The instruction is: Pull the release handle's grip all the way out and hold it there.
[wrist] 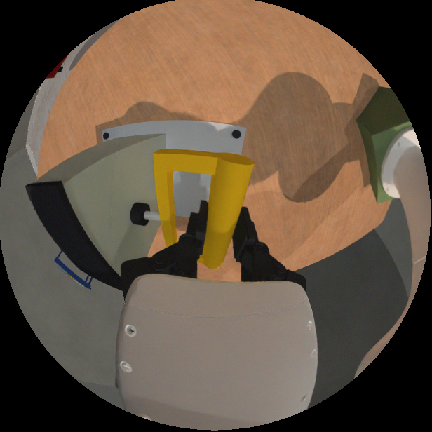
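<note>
The release handle is a yellow frame [189,162] with a thick round grip bar [233,181] on its right side. A thin pale rod [152,216] with a black collar [140,214] joins it to the side of a pale grey-green housing [112,170]. A stretch of the rod shows between collar and frame. My gripper [220,215] has one black finger on each side of the grip bar, the left one reaching through the frame's opening. It is shut on the bar near its lower part. The lower end of the frame is partly hidden by the left finger.
The housing has a black end face [60,220] and stands by a light grey plate [200,129] with dark bolts on the wooden table [200,60]. A green block [382,150] and a pale robot arm [417,200] are at the right. A blue frame [72,274] shows at lower left.
</note>
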